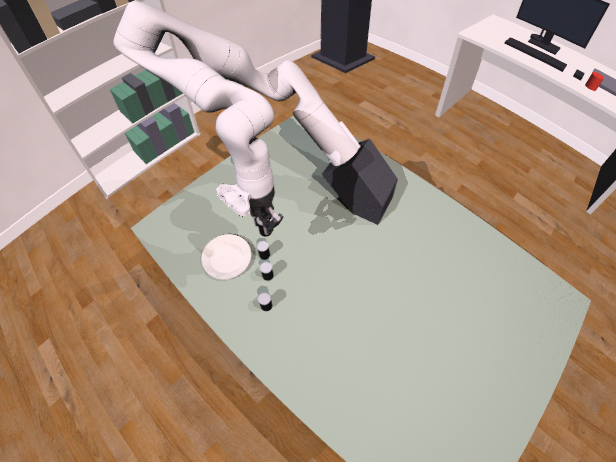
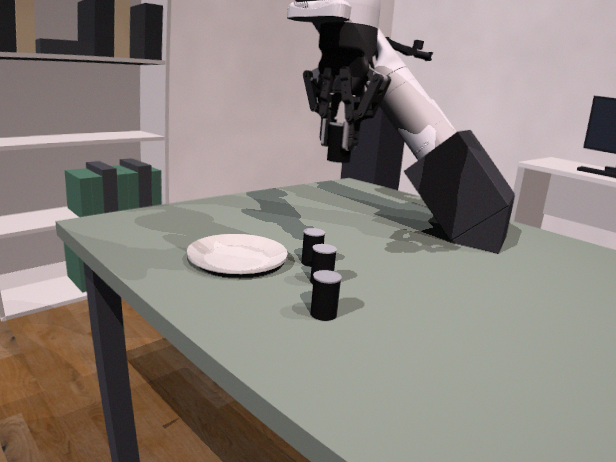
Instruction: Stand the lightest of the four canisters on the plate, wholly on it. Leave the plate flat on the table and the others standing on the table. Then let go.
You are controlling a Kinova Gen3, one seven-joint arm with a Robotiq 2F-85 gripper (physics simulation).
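Frame: origin at the arm's base, x ahead, y left, z up, level; millimetres.
Seen in the pictures: gripper, fingertip midpoint: (image 1: 263,228) (image 2: 337,148); arm's base at its link origin: (image 1: 345,156) (image 2: 438,149).
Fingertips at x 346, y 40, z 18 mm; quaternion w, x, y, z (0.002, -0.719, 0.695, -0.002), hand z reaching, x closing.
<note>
Pixels of each thing's top centre, then the offset from my fingertips to it. Level surfaces: height alone.
- black canister at its top centre: (image 2: 341,123) (image 1: 263,219) dx -4, dy +0, dz +33 mm
- white plate at its top centre: (image 2: 237,250) (image 1: 225,255) dx +85, dy -105, dz -166 mm
- green table at its surface level: dz -182 mm
My gripper (image 1: 268,231) (image 2: 338,137) is shut on a black canister (image 2: 337,150) and holds it upright, high above the table. Three more black canisters with pale grey tops stand upright on the table in a row: the far one (image 1: 263,250) (image 2: 313,248), the middle one (image 1: 267,271) (image 2: 323,262) and the near one (image 1: 265,302) (image 2: 325,296). They look alike, and their weights cannot be told by sight. The white plate (image 1: 226,257) (image 2: 237,254) lies flat on the table beside the far and middle canisters, with no canister on it.
The green table (image 1: 400,320) (image 2: 425,340) carries the robot's dark base (image 1: 367,182) (image 2: 465,192) at its back right. A bookshelf (image 1: 79,150) (image 2: 167,100) stands behind on the left, and a white desk (image 1: 450,75) (image 2: 532,192) stands off to the right.
</note>
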